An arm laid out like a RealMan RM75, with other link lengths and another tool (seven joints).
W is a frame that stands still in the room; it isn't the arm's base.
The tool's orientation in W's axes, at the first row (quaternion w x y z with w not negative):
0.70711 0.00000 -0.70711 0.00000
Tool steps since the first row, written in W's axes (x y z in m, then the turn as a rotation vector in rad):
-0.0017 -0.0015 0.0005 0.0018 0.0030 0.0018
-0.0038 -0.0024 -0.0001 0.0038 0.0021 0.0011
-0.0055 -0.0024 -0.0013 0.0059 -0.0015 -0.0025
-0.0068 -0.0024 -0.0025 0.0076 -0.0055 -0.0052
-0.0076 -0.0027 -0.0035 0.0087 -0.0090 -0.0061
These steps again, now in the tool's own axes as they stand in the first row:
0.0005 -0.0015 0.0017 0.0018 0.0030 -0.0018
-0.0001 -0.0024 0.0038 0.0011 0.0021 -0.0038
-0.0013 -0.0024 0.0055 -0.0025 -0.0015 -0.0059
-0.0025 -0.0024 0.0068 -0.0052 -0.0055 -0.0076
-0.0035 -0.0027 0.0076 -0.0061 -0.0090 -0.0087

